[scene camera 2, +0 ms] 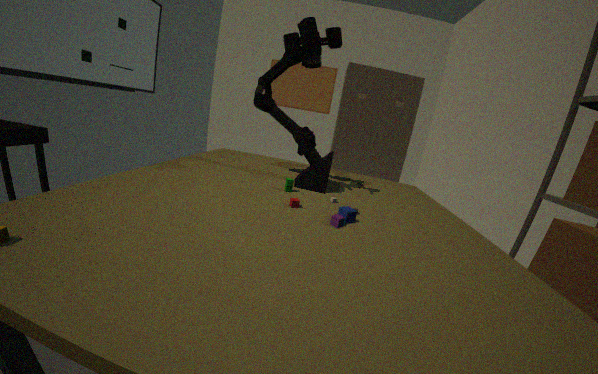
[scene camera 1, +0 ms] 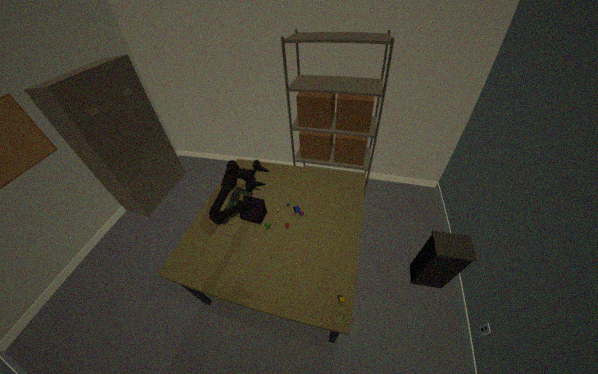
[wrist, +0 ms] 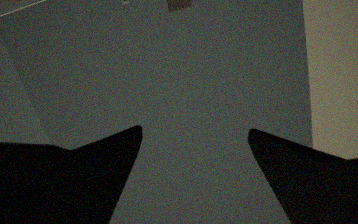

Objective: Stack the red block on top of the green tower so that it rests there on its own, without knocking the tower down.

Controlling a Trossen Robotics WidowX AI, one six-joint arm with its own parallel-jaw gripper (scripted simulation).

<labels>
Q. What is my gripper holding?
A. Nothing.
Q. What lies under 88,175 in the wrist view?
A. My gripper.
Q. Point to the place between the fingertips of my gripper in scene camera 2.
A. At 312,33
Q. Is my gripper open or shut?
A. Open.
</labels>
